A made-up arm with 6 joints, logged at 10 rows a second.
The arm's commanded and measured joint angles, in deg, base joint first. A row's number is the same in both.
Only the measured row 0 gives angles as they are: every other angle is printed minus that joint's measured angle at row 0.
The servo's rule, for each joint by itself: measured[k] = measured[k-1] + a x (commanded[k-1-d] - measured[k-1]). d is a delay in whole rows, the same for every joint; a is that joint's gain. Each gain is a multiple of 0.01, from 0.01 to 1. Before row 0 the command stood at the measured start. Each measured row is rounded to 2 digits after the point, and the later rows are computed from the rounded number. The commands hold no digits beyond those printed.
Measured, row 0:
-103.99 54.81 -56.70 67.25 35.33 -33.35
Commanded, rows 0 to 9:
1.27 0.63 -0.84 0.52 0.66 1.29
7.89 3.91 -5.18 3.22 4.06 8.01
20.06 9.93 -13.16 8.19 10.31 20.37
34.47 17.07 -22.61 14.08 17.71 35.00
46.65 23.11 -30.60 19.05 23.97 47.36
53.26 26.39 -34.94 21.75 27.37 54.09
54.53 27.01 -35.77 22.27 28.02 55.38
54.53 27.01 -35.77 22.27 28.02 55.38
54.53 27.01 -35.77 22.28 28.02 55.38
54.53 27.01 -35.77 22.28 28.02 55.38
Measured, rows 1 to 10:
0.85 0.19 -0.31 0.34 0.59 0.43
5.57 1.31 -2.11 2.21 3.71 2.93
15.28 3.90 -6.20 6.10 9.65 8.69
28.14 7.85 -12.27 11.29 16.90 17.37
40.54 12.43 -19.05 16.33 23.26 27.27
49.06 16.62 -24.93 19.85 26.96 36.12
52.72 19.74 -28.94 21.42 27.91 42.48
53.93 21.92 -31.47 21.97 28.01 46.74
54.33 23.45 -33.06 22.17 28.02 49.59
54.46 24.52 -34.06 22.24 28.02 51.50
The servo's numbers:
d 0
a 0.67 0.30 0.37 0.65 0.90 0.33

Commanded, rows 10 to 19:
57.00 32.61 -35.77 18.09 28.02 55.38
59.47 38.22 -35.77 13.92 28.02 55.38
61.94 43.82 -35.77 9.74 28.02 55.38
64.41 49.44 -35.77 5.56 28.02 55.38
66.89 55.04 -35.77 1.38 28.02 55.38
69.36 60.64 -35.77 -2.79 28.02 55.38
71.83 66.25 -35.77 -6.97 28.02 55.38
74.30 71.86 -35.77 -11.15 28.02 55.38
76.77 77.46 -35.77 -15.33 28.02 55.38
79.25 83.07 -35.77 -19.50 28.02 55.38
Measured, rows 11 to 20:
56.16 26.95 -34.69 19.54 28.02 52.78
58.38 30.33 -35.09 15.89 28.02 53.64
60.77 34.38 -35.34 11.89 28.02 54.21
63.21 38.90 -35.50 7.78 28.02 54.60
65.68 43.74 -35.60 3.62 28.02 54.86
68.15 48.81 -35.66 -0.55 28.02 55.03
70.62 54.04 -35.70 -4.72 28.02 55.15
73.09 59.39 -35.73 -8.90 28.02 55.23
75.56 64.81 -35.74 -13.08 28.02 55.28
78.03 70.29 -35.75 -17.25 28.02 55.31

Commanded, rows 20 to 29:
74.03 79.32 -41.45 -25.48 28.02 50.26
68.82 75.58 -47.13 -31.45 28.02 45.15
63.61 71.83 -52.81 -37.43 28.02 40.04
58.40 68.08 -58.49 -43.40 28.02 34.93
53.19 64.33 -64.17 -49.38 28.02 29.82
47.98 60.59 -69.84 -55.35 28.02 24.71
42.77 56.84 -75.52 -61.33 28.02 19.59
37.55 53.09 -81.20 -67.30 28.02 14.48
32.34 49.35 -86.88 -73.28 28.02 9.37
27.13 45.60 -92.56 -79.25 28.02 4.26
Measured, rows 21 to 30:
75.35 73.00 -37.86 -22.60 28.02 53.64
70.97 73.77 -41.29 -28.35 28.02 50.84
66.04 73.19 -45.55 -34.25 28.02 47.28
60.92 71.66 -50.34 -40.20 28.02 43.20
55.74 69.46 -55.46 -46.17 28.02 38.78
50.54 66.80 -60.78 -52.14 28.02 34.14
45.33 63.81 -66.23 -58.11 28.02 29.34
40.12 60.59 -71.77 -64.08 28.02 24.44
34.91 57.22 -77.36 -70.06 28.02 19.47
29.70 53.73 -82.98 -76.03 28.02 14.45

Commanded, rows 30 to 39:
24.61 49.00 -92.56 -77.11 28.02 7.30
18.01 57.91 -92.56 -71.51 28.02 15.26
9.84 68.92 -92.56 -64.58 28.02 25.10
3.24 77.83 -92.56 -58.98 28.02 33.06
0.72 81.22 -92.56 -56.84 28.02 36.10
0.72 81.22 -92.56 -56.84 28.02 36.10
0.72 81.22 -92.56 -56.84 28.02 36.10
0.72 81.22 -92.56 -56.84 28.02 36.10
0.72 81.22 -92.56 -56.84 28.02 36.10
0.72 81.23 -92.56 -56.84 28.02 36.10
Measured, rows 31 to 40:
26.29 52.31 -86.52 -76.73 28.02 12.09
20.74 53.99 -88.75 -73.34 28.02 13.14
13.44 58.47 -90.16 -67.65 28.02 17.09
6.61 64.28 -91.05 -62.01 28.02 22.36
2.66 69.36 -91.61 -58.65 28.02 26.89
1.36 72.92 -91.96 -57.47 28.02 29.93
0.93 75.41 -92.18 -57.06 28.02 31.97
0.79 77.15 -92.32 -56.92 28.02 33.33
0.74 78.37 -92.41 -56.87 28.02 34.24
0.73 79.23 -92.47 -56.85 28.02 34.85

